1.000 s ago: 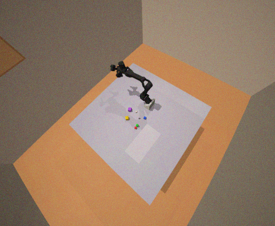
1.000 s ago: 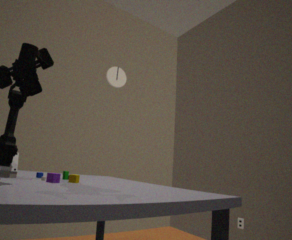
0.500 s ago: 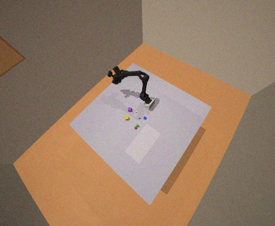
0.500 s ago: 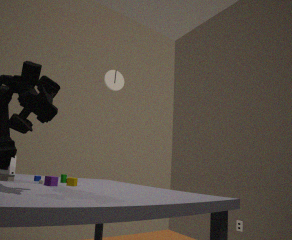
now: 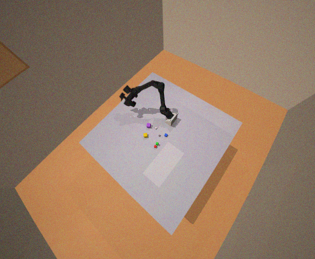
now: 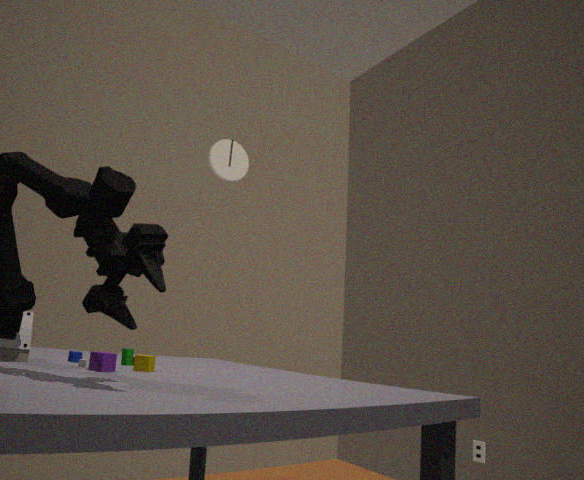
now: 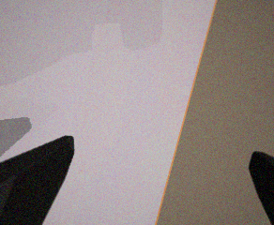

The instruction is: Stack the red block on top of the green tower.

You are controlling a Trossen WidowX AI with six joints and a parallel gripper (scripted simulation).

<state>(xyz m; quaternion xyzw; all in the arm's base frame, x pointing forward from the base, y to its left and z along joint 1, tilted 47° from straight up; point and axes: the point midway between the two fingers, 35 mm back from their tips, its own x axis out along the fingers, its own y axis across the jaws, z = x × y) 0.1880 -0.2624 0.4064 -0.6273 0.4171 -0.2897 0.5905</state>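
Now: gripper tip 140 mm short of the red block, 560 mm to the right of it and 110 mm above it. From my gripper tip the other things lie so: blue block (30 mm behind, 570 mm to the left, 110 mm below); purple block (10 mm ahead, 350 mm to the left, 110 mm below); yellow block (110 mm ahead, 400 mm to the left, 110 mm below).
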